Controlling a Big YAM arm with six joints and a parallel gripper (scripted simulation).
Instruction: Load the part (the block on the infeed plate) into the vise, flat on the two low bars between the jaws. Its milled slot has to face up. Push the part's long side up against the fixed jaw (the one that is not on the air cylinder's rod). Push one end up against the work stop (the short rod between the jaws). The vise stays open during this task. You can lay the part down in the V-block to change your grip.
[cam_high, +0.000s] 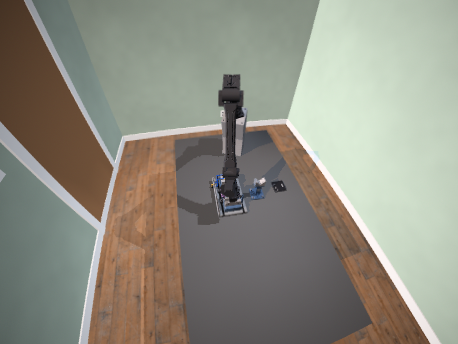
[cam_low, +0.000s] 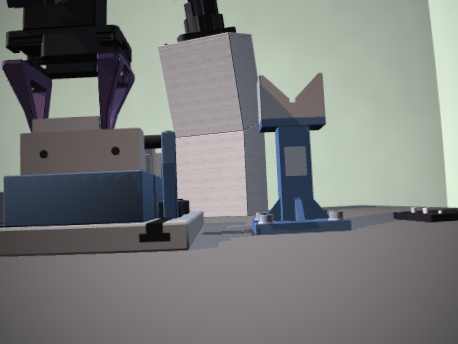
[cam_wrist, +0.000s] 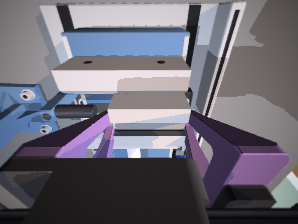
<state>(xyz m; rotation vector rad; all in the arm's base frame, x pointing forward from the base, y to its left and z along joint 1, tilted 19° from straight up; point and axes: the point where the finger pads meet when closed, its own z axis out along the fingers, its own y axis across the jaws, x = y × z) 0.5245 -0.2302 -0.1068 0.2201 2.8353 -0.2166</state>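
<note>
Right now the part is right at my hand. Round my hand: dark work stop rod (7 cm to the left, 1 cm below, 1 cm ahead); then moving jaw (3 cm to the left, 3 cm behind, 2 cm below); then fixed jaw (3 cm ahead, 2 cm below, 1 cm to the left).
</note>
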